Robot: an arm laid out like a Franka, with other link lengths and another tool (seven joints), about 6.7 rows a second.
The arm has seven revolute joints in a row. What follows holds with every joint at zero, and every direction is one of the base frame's. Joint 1 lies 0.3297 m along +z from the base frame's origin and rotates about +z. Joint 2 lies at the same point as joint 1 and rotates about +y. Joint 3 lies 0.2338 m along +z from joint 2 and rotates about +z. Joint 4 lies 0.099 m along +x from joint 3 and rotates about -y. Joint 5 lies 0.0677 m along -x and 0.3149 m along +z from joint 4 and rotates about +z. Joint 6 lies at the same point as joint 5 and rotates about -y. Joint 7 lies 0.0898 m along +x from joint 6 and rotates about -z. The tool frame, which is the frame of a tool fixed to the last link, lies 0.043 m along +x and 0.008 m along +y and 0.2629 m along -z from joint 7; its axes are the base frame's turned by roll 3.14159, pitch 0.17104 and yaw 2.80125 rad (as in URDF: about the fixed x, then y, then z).
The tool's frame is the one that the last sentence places.
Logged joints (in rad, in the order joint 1, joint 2, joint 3, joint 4, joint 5, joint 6, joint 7), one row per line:
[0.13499, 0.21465, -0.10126, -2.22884, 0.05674, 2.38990, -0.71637]
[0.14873, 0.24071, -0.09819, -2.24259, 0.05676, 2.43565, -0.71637]
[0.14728, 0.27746, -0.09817, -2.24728, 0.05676, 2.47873, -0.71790]
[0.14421, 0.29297, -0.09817, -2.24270, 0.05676, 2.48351, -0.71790]
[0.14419, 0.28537, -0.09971, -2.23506, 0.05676, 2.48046, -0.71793]
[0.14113, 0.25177, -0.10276, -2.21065, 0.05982, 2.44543, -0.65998]
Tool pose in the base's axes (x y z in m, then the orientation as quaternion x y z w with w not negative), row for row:
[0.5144, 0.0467, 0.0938, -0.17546, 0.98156, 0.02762, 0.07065]
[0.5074, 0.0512, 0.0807, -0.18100, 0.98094, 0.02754, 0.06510]
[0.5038, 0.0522, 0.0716, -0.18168, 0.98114, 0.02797, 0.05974]
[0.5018, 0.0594, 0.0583, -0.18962, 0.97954, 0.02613, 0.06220]
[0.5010, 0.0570, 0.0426, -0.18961, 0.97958, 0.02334, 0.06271]
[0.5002, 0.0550, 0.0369, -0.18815, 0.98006, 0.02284, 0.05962]
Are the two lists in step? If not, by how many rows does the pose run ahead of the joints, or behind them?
The pose runs 2 rows behind the joints: the pose in row i belongs to the joints in row i - 2.
